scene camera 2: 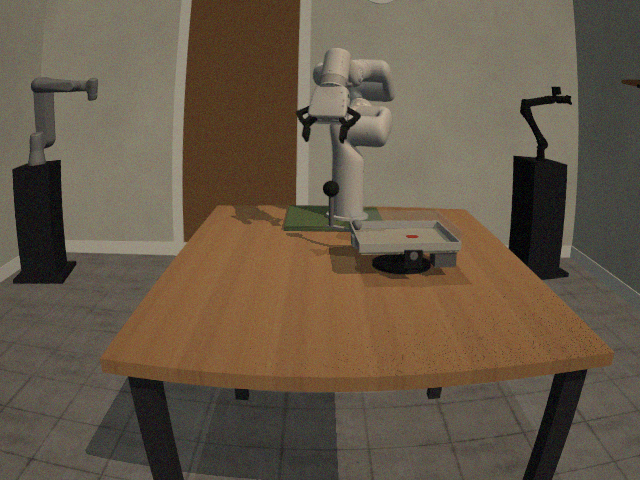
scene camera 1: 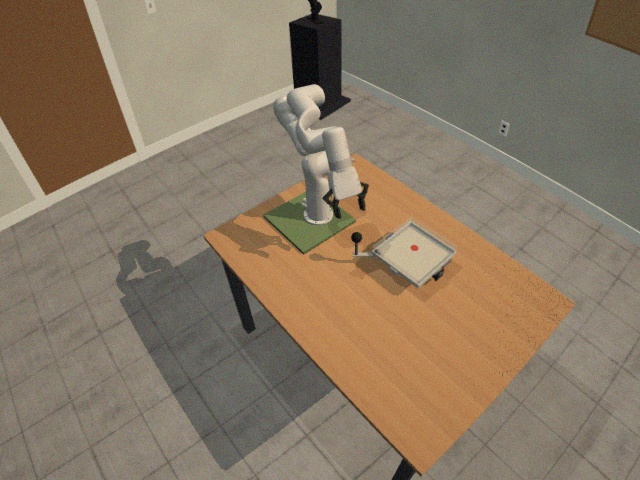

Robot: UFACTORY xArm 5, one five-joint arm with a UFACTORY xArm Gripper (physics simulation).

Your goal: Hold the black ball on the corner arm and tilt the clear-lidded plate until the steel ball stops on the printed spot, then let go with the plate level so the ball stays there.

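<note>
The black ball [scene camera 1: 356, 237] [scene camera 2: 330, 188] stands on an upright post at the end of the corner arm [scene camera 1: 364, 254]. The clear-lidded plate [scene camera 1: 413, 268] [scene camera 2: 387, 240] sits on its pivot; a slight tilt is hard to judge. The steel ball [scene camera 2: 356, 224] lies in the plate's back left corner in scene camera 2, by the corner arm, away from the red printed spot [scene camera 1: 414, 248] [scene camera 2: 412, 236]. My gripper [scene camera 1: 349, 211] [scene camera 2: 324, 138] is open and empty, pointing down. It hangs above and apart from the black ball, on the robot base side in scene camera 1.
The plate's round black base [scene camera 2: 387, 263] stands on the wooden table [scene camera 1: 361, 330] [scene camera 2: 310, 320]. A grey block [scene camera 2: 443, 258] hangs under the plate's right side. The robot's base stands on a green mat [scene camera 1: 305, 240] [scene camera 2: 305, 219] at the table's back.
</note>
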